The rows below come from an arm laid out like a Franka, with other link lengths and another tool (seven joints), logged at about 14 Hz.
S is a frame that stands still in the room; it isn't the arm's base.
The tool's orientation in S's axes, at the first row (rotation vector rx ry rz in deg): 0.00 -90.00 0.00
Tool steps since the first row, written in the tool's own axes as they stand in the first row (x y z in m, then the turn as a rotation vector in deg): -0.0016 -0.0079 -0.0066 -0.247 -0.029 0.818; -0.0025 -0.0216 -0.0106 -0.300 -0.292 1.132; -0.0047 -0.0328 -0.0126 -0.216 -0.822 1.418; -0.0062 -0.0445 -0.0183 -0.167 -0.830 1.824; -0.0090 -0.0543 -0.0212 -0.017 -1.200 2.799; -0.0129 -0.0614 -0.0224 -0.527 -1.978 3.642
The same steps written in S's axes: 0.0066 -0.0079 -0.0016 -0.818 -0.029 -0.247; 0.0106 -0.0216 -0.0025 -1.132 -0.292 -0.300; 0.0126 -0.0328 -0.0047 -1.418 -0.822 -0.216; 0.0183 -0.0445 -0.0062 -1.824 -0.830 -0.167; 0.0212 -0.0543 -0.0090 -2.799 -1.200 -0.017; 0.0224 -0.0614 -0.0129 -3.642 -1.978 -0.527
